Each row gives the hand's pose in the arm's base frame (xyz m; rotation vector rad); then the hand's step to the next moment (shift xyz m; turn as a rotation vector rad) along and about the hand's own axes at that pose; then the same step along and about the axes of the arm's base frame.
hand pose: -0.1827 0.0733 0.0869 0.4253 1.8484 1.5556
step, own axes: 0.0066 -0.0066 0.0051 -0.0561 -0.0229 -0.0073
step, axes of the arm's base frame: -0.0002 0.0064 -0.0085 0.0393 -0.0463 -0.0056
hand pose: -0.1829 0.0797 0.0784 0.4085 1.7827 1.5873
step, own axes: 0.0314 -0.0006 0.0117 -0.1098 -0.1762 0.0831
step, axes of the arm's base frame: -0.0140 0.0289 -0.0097 0.1713 -0.0451 -0.1364
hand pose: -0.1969 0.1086 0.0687 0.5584 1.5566 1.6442
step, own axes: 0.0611 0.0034 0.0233 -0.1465 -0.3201 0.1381
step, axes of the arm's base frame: -0.0191 0.0624 -0.0053 0.2699 -0.0487 -0.2603
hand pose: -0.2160 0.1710 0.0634 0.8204 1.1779 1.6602
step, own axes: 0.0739 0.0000 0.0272 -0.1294 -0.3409 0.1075
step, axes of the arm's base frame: -0.0028 0.0781 0.0097 0.2429 -0.0404 -0.2896
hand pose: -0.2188 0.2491 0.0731 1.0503 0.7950 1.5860
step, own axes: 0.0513 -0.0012 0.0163 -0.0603 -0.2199 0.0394
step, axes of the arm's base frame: 0.0108 0.0497 0.0176 0.1271 -0.0033 -0.1933
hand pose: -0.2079 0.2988 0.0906 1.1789 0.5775 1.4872
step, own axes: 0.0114 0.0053 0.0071 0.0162 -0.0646 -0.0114
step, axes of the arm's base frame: 0.0050 0.0074 0.0113 0.0201 0.0360 -0.0535
